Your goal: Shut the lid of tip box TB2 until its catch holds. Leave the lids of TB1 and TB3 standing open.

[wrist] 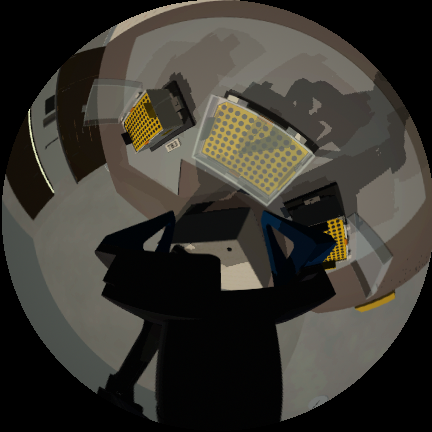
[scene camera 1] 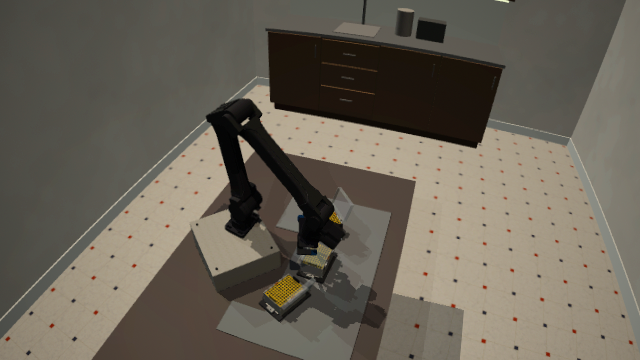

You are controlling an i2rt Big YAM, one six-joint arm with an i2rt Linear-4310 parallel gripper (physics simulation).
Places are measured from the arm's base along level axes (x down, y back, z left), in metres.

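Pixels of known places: gripper, fingertip midpoint: [wrist: 217,215] [scene camera 1: 303,240]; arm's base at its link origin: [scene camera 1: 242,223].
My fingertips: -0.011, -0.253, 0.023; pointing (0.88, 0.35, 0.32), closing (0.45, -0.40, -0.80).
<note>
For each thing: its top centre in the pictures, then the offset to it from my fingertips, as dx, dy, dz. "pt": a spot on its surface instead. Level surfaces: height alone.
- middle tip box TB2 at its top centre: [wrist: 238,160] [scene camera 1: 315,250] +0.051, -0.038, +0.018
- TB3 at its top centre: [wrist: 131,126] [scene camera 1: 326,213] +0.054, +0.009, +0.222
- TB1 at its top centre: [wrist: 324,253] [scene camera 1: 284,287] +0.054, -0.020, -0.180
- grey mat at its surface level: dx +0.128
- label at a spot on its surface: [wrist: 172,145] pt +0.126, +0.053, +0.169
The middle tip box TB2 [scene camera 1: 318,258] [wrist: 255,150] has yellow tips. Its clear lid [wrist: 231,181] lies over the tips; whether it is fully down or its catch holds, I cannot tell. TB3 [scene camera 1: 335,218] [wrist: 143,122] is at the left in the wrist view, with its clear lid [scene camera 1: 343,201] [wrist: 111,102] standing open. TB1 [scene camera 1: 283,291] [wrist: 336,242] is nearest the scene camera, with its clear lid [wrist: 371,252] open. My gripper [scene camera 1: 305,236] [wrist: 217,215] is open and empty, close above TB2 on the robot base's side. One finger partly hides TB1 in the wrist view.
The boxes stand on a grey mat [scene camera 1: 374,225] over a larger brown mat [scene camera 1: 395,192]. The arm stands on a pale block [scene camera 1: 235,247] beside them. A label [wrist: 172,145] reading TB3 lies by that box. A dark cabinet [scene camera 1: 410,90] stands at the back wall.
</note>
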